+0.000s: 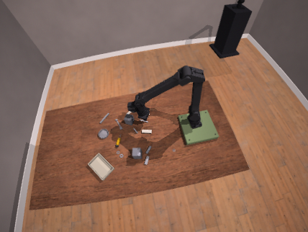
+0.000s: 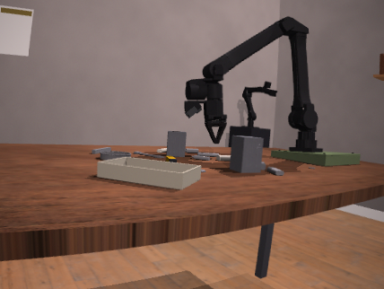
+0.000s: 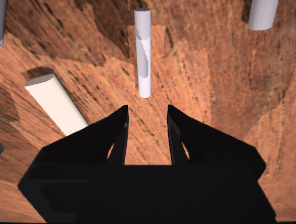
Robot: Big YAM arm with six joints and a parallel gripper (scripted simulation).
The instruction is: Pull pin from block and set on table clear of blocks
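My hand is 2 cm short of the light grey pin, 1 cm to the left of it and 5 cm above it. From my hand the other things lie so: white cylinder (2 cm ahead, 9 cm to the left, 5 cm below); then grey block (13 cm ahead, 27 cm to the left); then yellow-handled tool (27 cm ahead, 11 cm to the left, 5 cm below).
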